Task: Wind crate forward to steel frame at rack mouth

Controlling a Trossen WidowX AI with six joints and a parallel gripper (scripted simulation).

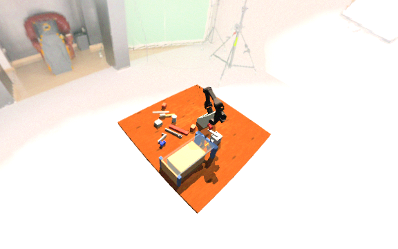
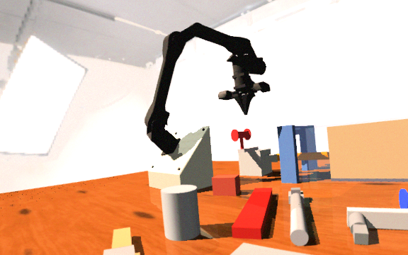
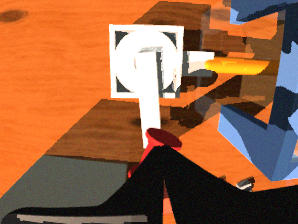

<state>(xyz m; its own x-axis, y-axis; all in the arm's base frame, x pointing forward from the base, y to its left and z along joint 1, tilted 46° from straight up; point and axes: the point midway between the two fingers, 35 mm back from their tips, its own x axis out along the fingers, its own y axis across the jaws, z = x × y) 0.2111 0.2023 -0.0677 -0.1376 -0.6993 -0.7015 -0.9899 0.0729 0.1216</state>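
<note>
Right now my gripper tip is 80 mm above the red knob and 50 mm to the left of it. From my gripper tip the other things lie so: winch: 190 mm below, 40 mm to the left, 20 mm behind; then frame: 160 mm ahead, 110 mm below, 40 mm to the left; then clear-panelled cubby: 400 mm ahead, 100 mm below, 30 mm to the left.
</note>
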